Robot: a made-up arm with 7 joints.
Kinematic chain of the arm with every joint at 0, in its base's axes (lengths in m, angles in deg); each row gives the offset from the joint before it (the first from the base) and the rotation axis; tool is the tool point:
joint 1: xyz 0 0 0 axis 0 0.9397 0.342
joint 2: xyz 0 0 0 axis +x
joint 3: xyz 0 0 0 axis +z
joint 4: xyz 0.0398 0 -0.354 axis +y
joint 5: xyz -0.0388 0 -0.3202 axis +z
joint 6: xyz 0 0 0 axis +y
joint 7: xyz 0 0 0 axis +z
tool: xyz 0 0 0
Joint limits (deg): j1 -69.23..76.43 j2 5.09..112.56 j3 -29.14..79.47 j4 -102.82..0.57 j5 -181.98..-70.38 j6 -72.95..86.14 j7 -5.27..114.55
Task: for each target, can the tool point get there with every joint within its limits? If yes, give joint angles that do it. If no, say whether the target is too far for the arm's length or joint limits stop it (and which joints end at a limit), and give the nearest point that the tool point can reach.
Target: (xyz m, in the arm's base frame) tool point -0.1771 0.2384 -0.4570
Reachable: yes | joints 59.20 40.21 -12.84 -86.61 -134.09 2.62 63.44
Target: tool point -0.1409 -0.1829 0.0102
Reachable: no: joint limits stop it (at a limit: joint 1, joint 2, joint 3, joint 4) | nearest point -0.1835 -0.1111 -0.4324 | short by 0.450 m
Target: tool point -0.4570 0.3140 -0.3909
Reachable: yes | joints 48.71 33.15 7.94 -9.73 -96.89 16.69 43.55
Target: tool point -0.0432 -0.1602 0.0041
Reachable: no: joint limits stop it (at a limit: joint 1, joint 2, joint 3, joint 4) | nearest point 0.3593 -0.3056 0.1023 | short by 0.439 m
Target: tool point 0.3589 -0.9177 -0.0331
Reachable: no: too far | nearest point 0.4304 -0.3143 0.0688 | short by 0.616 m
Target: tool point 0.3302 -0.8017 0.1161
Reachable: no: too far | nearest point 0.3882 -0.3108 0.0904 | short by 0.495 m
